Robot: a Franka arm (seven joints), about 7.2 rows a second.
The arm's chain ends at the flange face. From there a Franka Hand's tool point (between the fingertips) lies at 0.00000 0.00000 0.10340 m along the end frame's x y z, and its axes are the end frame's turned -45 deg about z.
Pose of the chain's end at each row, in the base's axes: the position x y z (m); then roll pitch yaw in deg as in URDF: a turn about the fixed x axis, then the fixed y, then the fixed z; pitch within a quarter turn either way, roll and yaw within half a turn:
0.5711 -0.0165 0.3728 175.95 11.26 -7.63
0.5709 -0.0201 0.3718 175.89 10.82 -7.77
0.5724 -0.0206 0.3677 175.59 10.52 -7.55
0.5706 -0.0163 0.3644 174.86 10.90 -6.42
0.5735 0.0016 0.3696 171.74 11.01 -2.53
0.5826 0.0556 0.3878 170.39 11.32 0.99
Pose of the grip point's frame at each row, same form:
0.5502 -0.0211 0.2716 -174.80 10.78 38.26
0.5507 -0.0248 0.2705 -175.16 10.52 38.07
0.5527 -0.0260 0.2663 -175.59 10.52 38.26
0.5502 -0.0233 0.2633 -175.82 11.30 39.48
0.5533 -0.0124 0.2692 -177.92 13.58 43.52
0.5629 0.0380 0.2878 -178.63 14.75 47.12

